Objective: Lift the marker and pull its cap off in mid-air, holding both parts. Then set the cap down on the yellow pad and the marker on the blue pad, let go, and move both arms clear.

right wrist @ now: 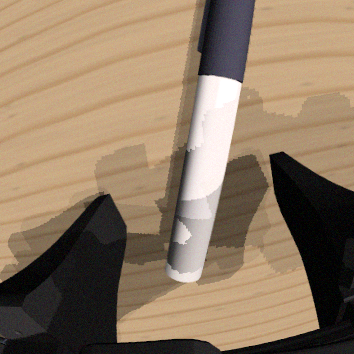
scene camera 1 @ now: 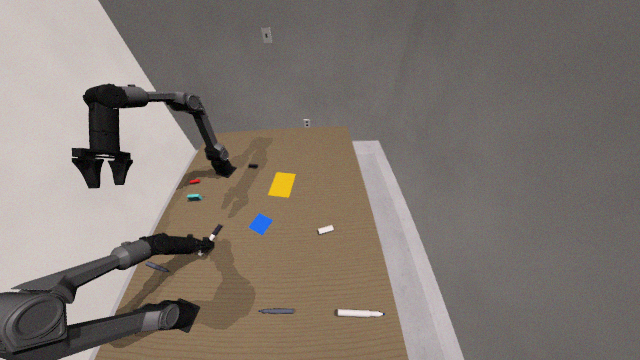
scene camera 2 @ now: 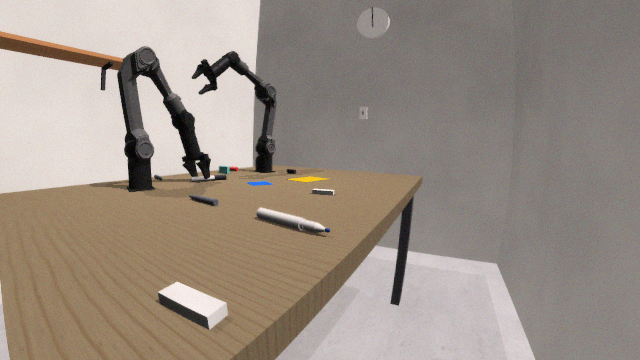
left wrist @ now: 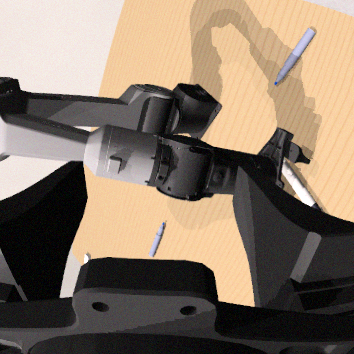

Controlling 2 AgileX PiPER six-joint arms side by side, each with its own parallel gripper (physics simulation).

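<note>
The marker, with a white body (scene camera 1: 213, 236) (scene camera 2: 201, 178) (left wrist: 300, 185) (right wrist: 212, 140) and a dark cap (scene camera 1: 218, 229) (scene camera 2: 220, 177) (right wrist: 227, 40), lies on the table. My right gripper (scene camera 1: 206, 248) (scene camera 2: 199, 176) (right wrist: 192, 193) is open low over the white body's end, one finger on each side, not gripping it. My left gripper (scene camera 1: 107, 185) (scene camera 2: 197, 85) is open and empty, high above the table and away from the marker. The yellow pad (scene camera 1: 282, 185) (scene camera 2: 308, 179) and blue pad (scene camera 1: 260, 224) (scene camera 2: 259, 183) lie flat with nothing on them.
A teal block (scene camera 1: 194, 197) (scene camera 2: 224, 170), a red piece (scene camera 1: 195, 181) and a black piece (scene camera 1: 253, 166) lie near the left arm's base. Dark pens (scene camera 1: 157, 267) (scene camera 1: 276, 311), a large white marker (scene camera 1: 357, 313) (scene camera 2: 287, 219) and white blocks (scene camera 1: 325, 230) (scene camera 2: 192, 302) lie elsewhere on the table.
</note>
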